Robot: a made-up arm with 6 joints.
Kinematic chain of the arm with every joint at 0, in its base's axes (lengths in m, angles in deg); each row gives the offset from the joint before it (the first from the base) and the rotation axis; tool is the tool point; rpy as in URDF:
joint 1: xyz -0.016 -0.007 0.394 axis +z
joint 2: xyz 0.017 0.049 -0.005 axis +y
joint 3: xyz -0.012 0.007 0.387 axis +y
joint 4: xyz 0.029 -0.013 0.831 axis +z
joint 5: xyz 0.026 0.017 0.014 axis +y
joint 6: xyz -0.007 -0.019 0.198 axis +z
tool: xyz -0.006 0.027 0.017 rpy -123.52 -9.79 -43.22
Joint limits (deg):
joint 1: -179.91..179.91
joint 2: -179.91..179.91
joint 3: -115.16..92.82
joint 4: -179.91..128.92
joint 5: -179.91..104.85
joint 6: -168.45..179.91
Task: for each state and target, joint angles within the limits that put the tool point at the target. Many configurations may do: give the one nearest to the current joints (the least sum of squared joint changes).
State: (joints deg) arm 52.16 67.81 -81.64 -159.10 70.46 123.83
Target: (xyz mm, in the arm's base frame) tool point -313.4 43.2 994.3
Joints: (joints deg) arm 3.14 75.77 -115.16 -179.91 103.28 129.54
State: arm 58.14 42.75 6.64 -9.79 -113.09 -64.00
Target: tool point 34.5 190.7 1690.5
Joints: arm 54.41 16.20 -2.46 -5.57 -74.30 -67.45
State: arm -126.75 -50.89 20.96 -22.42 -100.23 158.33
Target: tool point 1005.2 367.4 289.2
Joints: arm -155.75 -81.78 -10.06 -24.21 -121.64 155.44
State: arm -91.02 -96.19 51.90 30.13 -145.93 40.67
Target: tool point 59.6 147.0 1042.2
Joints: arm -91.29 -79.92 92.82 20.76 -178.27 46.89
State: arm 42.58 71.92 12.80 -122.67 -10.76 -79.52
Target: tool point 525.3 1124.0 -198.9
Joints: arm 61.71 86.13 37.50 -122.74 -18.65 -78.79
